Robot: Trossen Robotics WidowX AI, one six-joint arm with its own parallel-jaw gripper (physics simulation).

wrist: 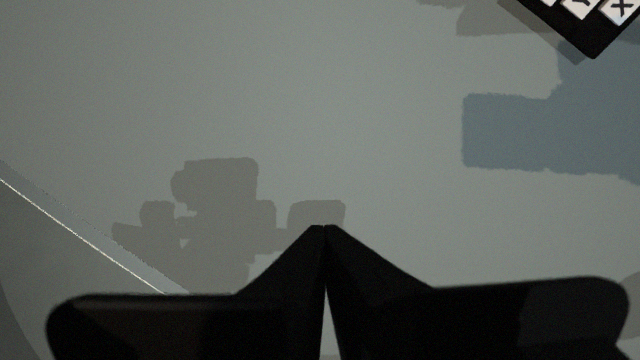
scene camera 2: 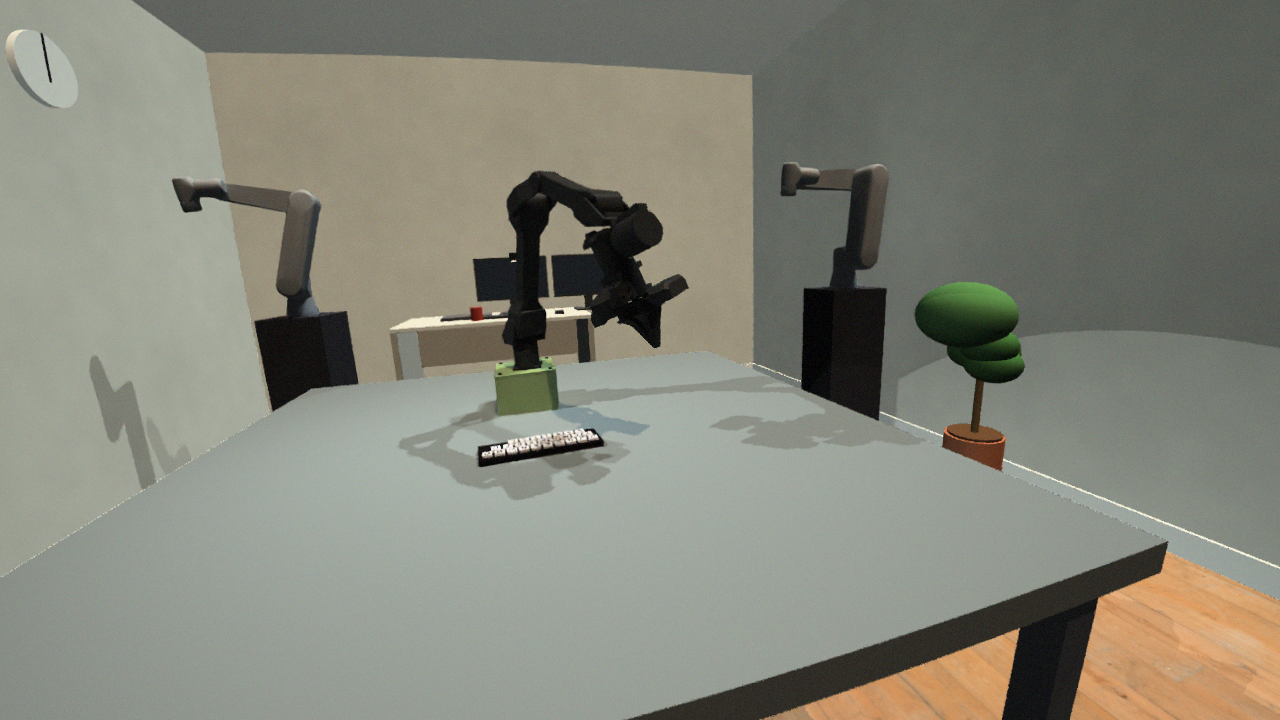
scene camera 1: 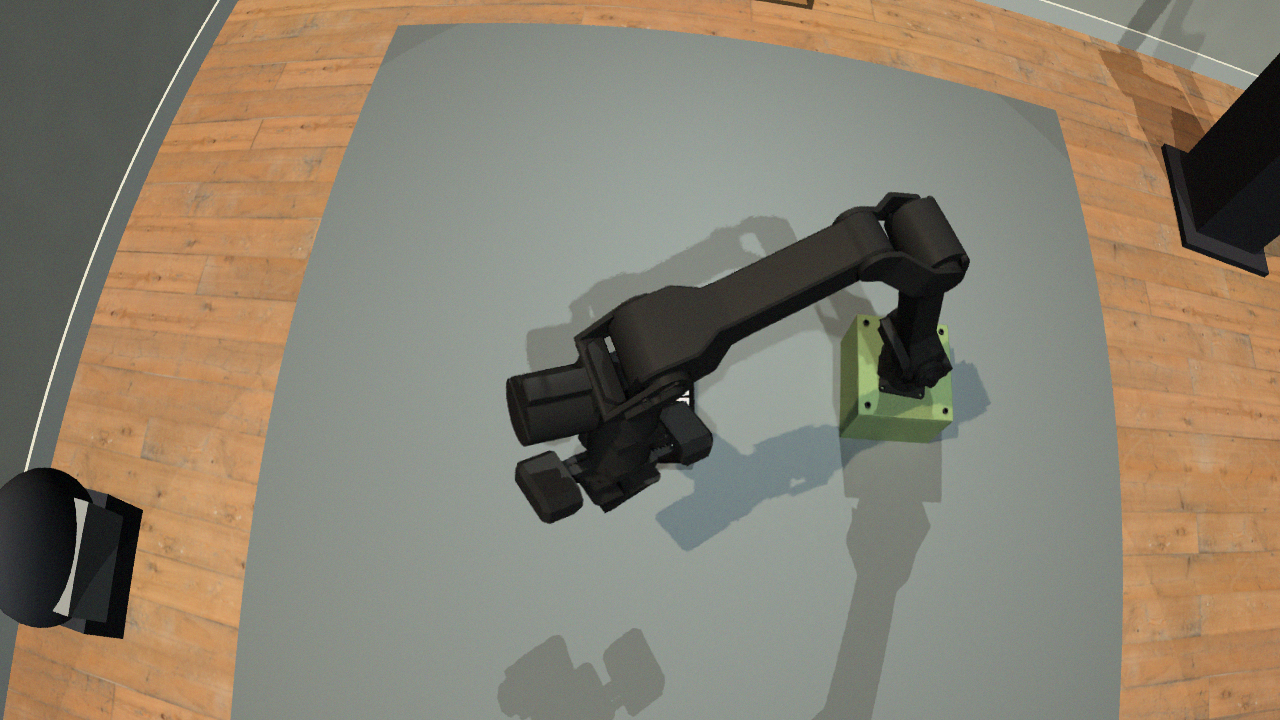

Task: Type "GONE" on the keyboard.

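Seen in the pictures: gripper, between the fingertips: (wrist: 323, 237) (scene camera 2: 657, 347) (scene camera 1: 605, 508); arm's base, origin of its link: (scene camera 2: 527, 366) (scene camera 1: 902, 372).
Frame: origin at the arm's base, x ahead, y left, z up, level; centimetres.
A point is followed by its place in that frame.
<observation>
The keyboard (scene camera 2: 540, 446) @(x 32.4, y 3.6, z -7.9 cm) (wrist: 592, 41) @(x 25.3, y 12.9, z -8.4 cm), black with white keys, lies on the grey table (scene camera 1: 447, 179) @(x 67.3, y -21.7, z -9.5 cm) (scene camera 2: 537, 582) @(x 67.3, y 4.5, z -9.5 cm). In scene camera 1 it is almost wholly hidden under the arm. In the wrist view one corner of it, with a few keys, shows at the top right. My gripper (scene camera 1: 605, 506) @(x 32.8, y 25.0, z 8.2 cm) (scene camera 2: 657, 343) @(x 32.8, y 25.0, z 8.2 cm) (wrist: 323, 237) @(x 32.8, y 25.0, z 8.2 cm) is shut, its two black fingertips together with nothing between them. It hangs tilted well above the table, to the right of the keyboard in scene camera 2. The letters G, O, N and E cannot be made out.
The arm stands on a green base block (scene camera 1: 904, 428) @(x -2.2, y 5.9, z -3.9 cm) (scene camera 2: 526, 392) @(x 6.3, y -0.3, z -4.7 cm) behind the keyboard. Beyond the table are a desk with monitors (scene camera 2: 510, 278) and a red cup (scene camera 2: 476, 313), two grey arms on dark pedestals and a potted plant (scene camera 2: 966, 315). Arm shadows fall across the table.
</observation>
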